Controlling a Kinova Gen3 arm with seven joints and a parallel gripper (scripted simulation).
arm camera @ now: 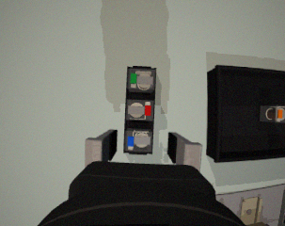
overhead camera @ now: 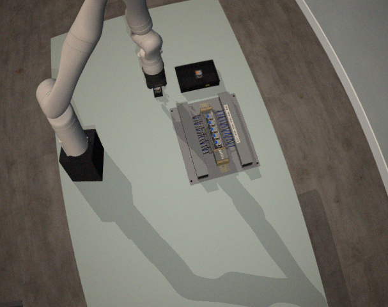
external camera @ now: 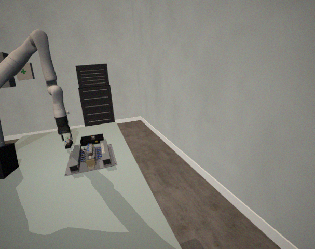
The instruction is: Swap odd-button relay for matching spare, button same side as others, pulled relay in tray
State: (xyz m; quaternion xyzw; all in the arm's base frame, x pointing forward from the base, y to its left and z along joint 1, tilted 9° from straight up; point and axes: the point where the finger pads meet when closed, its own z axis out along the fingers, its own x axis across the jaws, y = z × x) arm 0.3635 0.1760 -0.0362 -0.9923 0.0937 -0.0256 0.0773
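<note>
My gripper is now 3 cm to the right of the spare holder and 6 cm above it. From my hand the other things lie so: black tray: 17 cm ahead, 5 cm below.
</note>
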